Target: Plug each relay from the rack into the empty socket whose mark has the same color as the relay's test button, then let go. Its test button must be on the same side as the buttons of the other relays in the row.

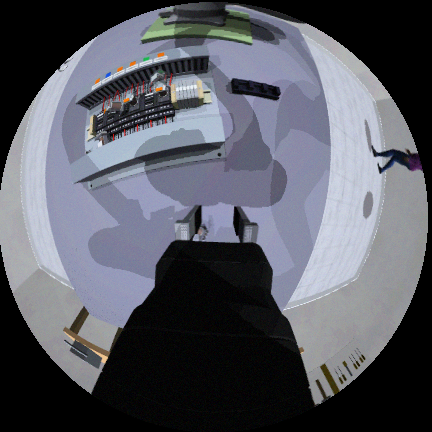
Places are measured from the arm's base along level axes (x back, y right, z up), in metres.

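Where they show: gripper, fingertip midpoint: (217, 214).
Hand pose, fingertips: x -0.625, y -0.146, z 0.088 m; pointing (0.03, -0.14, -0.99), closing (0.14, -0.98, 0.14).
Note:
Each offset is from my fingertips to the top centre of the thing. "spot": to the spot under its first point.
My gripper (217, 214) is open and empty, high above the table. A small relay-like thing @[dx -0.063, dy +0.020, dz -0.084 m] (201, 231) lies on the table far below, seen beside the inner side of the left finger; its test button's color is too small to tell. The black relay rack @[dx +0.265, dy -0.054, dz -0.082 m] (255, 88) stands right of the cabinet; I can make out no relay in it. The socket row @[dx +0.166, dy +0.188, dz -0.073 m] (137, 116) is inside the grey cabinet and holds several relays, two with orange tops @[dx +0.170, dy +0.174, dz -0.035 m] (126, 100) @[dx +0.186, dy +0.119, dz -0.035 m] (159, 89). The marks above it include a blue mark @[dx +0.251, dy +0.259, dz -0.042 m] (108, 74), a green mark @[dx +0.276, dy +0.176, dz -0.042 m] (146, 59) and several orange ones @[spot: dx +0.256, dy +0.227, dz -0.043 m] (120, 69).
The grey cabinet @[spot: dx +0.090, dy +0.034, dz -0.042 m] (200, 142) has raised walls, a slotted wire duct @[spot: dx +0.275, dy +0.094, dz -0.073 m] (187, 65) and a block of terminals @[dx +0.198, dy +0.079, dz -0.058 m] (187, 95) right of the sockets. A green plate (235, 34) with the robot's base stands at the top. A person (397, 157) is beyond the right side.

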